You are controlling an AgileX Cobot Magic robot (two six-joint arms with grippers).
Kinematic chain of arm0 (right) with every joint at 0, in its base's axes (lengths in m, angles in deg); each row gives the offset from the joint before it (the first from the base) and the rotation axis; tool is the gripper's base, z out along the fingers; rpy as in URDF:
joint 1: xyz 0 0 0.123 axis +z
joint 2: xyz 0 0 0 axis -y
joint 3: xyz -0.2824 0 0.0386 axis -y
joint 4: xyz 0.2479 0 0.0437 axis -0.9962 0 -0.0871
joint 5: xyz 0 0 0 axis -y
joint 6: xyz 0.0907 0 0.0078 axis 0.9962 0 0.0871
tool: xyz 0 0 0 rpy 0 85 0
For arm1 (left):
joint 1: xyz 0 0 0.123 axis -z
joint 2: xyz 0 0 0 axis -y
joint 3: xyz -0.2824 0 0.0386 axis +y
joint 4: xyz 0.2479 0 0.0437 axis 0.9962 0 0.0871
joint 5: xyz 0 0 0 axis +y
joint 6: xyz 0.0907 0 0.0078 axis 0.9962 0 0.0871
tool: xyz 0 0 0 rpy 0 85 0
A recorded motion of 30 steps. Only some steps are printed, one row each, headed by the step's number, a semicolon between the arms.
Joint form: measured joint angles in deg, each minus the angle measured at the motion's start. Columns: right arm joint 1, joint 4, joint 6, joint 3, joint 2, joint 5; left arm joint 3, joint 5, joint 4, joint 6, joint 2, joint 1.
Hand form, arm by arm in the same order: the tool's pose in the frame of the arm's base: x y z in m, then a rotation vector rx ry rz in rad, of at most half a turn. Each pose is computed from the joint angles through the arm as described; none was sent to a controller.
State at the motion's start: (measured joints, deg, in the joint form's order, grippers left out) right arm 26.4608 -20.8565 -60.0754 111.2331 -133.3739 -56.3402; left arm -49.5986 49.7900 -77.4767 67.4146 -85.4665 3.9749
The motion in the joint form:
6: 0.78 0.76 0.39 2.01 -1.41 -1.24; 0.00 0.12 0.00 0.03 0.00 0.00
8: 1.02 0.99 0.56 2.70 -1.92 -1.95; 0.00 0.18 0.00 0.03 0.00 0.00
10: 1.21 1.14 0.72 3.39 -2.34 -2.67; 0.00 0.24 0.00 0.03 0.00 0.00
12: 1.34 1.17 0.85 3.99 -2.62 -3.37; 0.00 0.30 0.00 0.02 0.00 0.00
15: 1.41 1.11 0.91 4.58 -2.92 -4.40; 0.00 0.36 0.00 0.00 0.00 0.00
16: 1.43 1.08 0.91 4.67 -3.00 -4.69; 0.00 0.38 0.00 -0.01 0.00 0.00
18: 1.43 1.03 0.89 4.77 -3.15 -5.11; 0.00 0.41 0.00 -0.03 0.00 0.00
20: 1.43 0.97 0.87 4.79 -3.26 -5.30; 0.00 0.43 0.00 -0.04 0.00 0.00
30: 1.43 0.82 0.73 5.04 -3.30 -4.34; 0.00 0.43 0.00 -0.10 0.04 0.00
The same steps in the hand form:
6: 0.4316 0.2519 0.1628 -1.7522 2.1466 0.3244; 0.2797 -0.0877 0.2547 0.4173 2.2150 -1.0517
8: 0.4314 0.2541 0.1612 -1.7644 2.1495 0.3272; 0.2797 -0.0877 0.2547 0.4180 2.2149 -1.0528
10: 0.4312 0.2558 0.1605 -1.7744 2.1518 0.3308; 0.2796 -0.0878 0.2548 0.4186 2.2148 -1.0540
12: 0.4310 0.2572 0.1606 -1.7816 2.1537 0.3360; 0.2795 -0.0878 0.2548 0.4191 2.2148 -1.0552
15: 0.4305 0.2580 0.1605 -1.7924 2.1589 0.3459; 0.2794 -0.0879 0.2548 0.4194 2.2149 -1.0565
16: 0.4301 0.2582 0.1601 -1.7961 2.1611 0.3494; 0.2794 -0.0879 0.2548 0.4194 2.2150 -1.0569
18: 0.4298 0.2582 0.1592 -1.8017 2.1653 0.3548; 0.2794 -0.0879 0.2549 0.4194 2.2151 -1.0577
20: 0.4296 0.2582 0.1583 -1.8045 2.1681 0.3585; 0.2793 -0.0880 0.2549 0.4194 2.2151 -1.0581
30: 0.4314 0.2591 0.1595 -1.7912 2.1541 0.3504; 0.2793 -0.0879 0.2551 0.4186 2.2149 -1.0584

